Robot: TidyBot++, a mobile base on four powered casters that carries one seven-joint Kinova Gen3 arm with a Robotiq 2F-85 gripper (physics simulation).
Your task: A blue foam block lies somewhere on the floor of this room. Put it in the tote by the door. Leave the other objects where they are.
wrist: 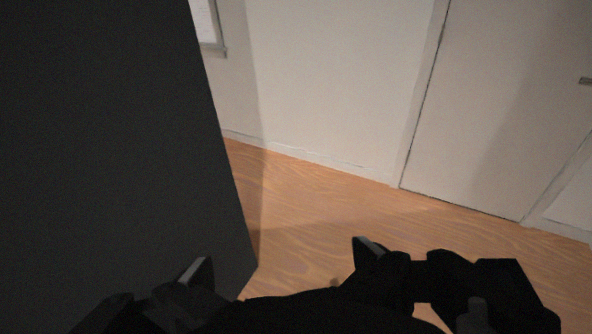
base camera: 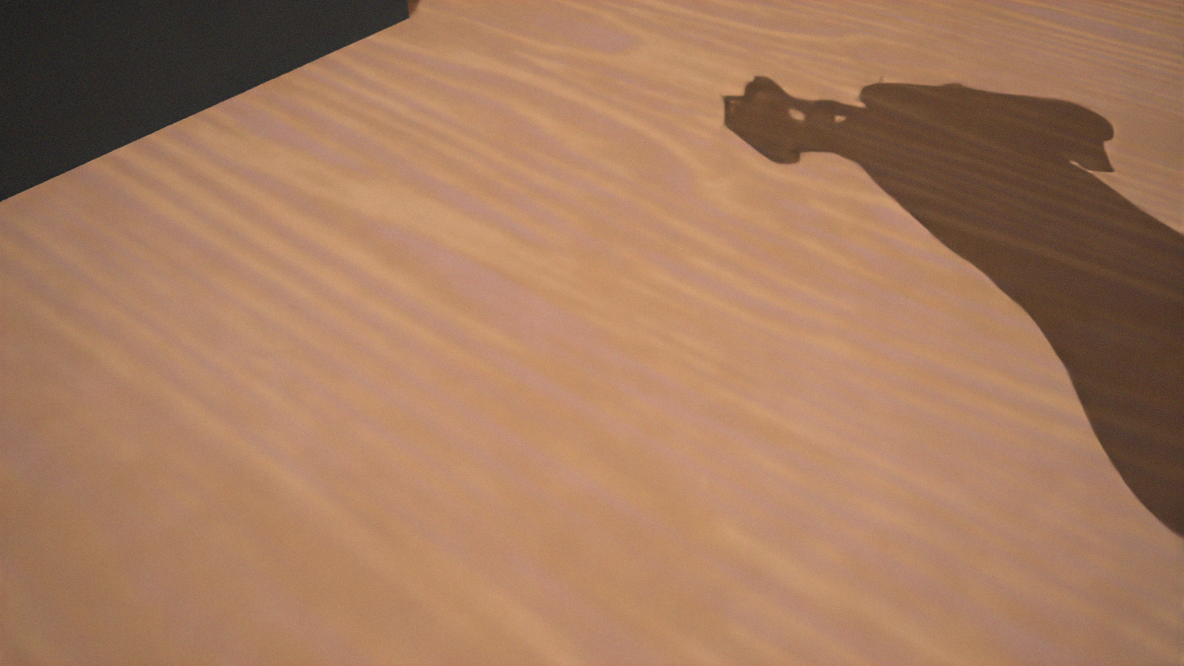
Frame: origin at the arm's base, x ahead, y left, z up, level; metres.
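Seen in the pictures: gripper, fingertip midpoint: (wrist: pixel 284 262).
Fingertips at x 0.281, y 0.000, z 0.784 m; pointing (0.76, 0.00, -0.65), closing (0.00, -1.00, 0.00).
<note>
A point is followed by its place in that frame.
My gripper (wrist: pixel 284 262) @(x 0.281, y 0.000, z 0.784 m) is open, with its two fingertips wide apart and no object between them. It is high above the wooden floor. Its dark shadow shows at the right in the base camera view. The blue foam block does not show in either view. The tote does not show either. A pale door (wrist: pixel 490 115) @(x 1.195, y -1.123, z 0.270 m) with a handle at its right edge stands in the far wall, at the right of the wrist view.
A tall dark panel (wrist: pixel 110 150) @(x 0.687, y 0.352, z 0.625 m) (base camera: pixel 165 66) @(x 0.711, y 0.335, z -0.347 m) stands on the left, close to my left finger in the wrist view. A pale wall (wrist: pixel 340 85) @(x 1.692, y -0.458, z 0.278 m) runs behind the wooden floor (wrist: pixel 320 200) @(x 1.377, y -0.276, z -0.396 m) (base camera: pixel 496 414) @(x 0.366, y 0.027, z -0.396 m). Part of a framed window or picture (wrist: pixel 206 22) @(x 2.274, y 0.366, z 0.598 m) shows at the upper left.
</note>
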